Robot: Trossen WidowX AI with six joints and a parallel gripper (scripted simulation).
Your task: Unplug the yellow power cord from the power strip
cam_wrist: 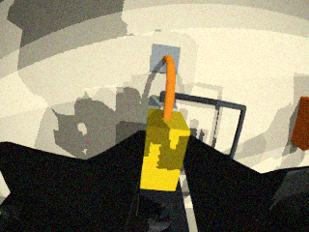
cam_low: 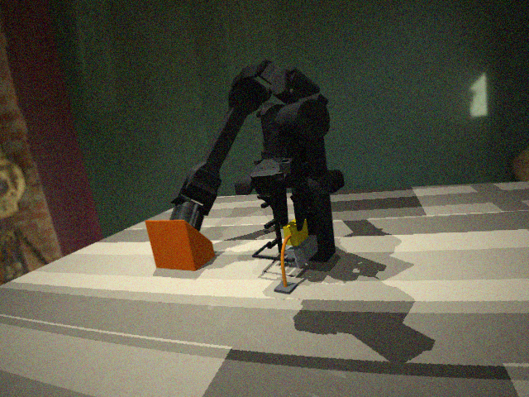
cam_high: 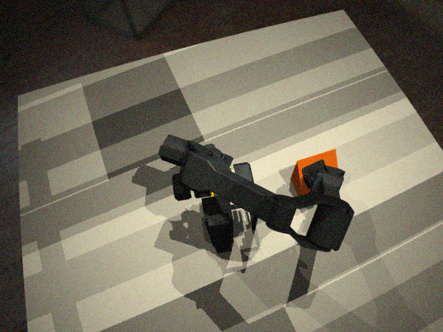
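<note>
Now: gripper tip 3 cm to the right of the yellow plug. Round my gripper tip: grey pad (9 cm below, 5 cm to the right, 1 cm behind).
</note>
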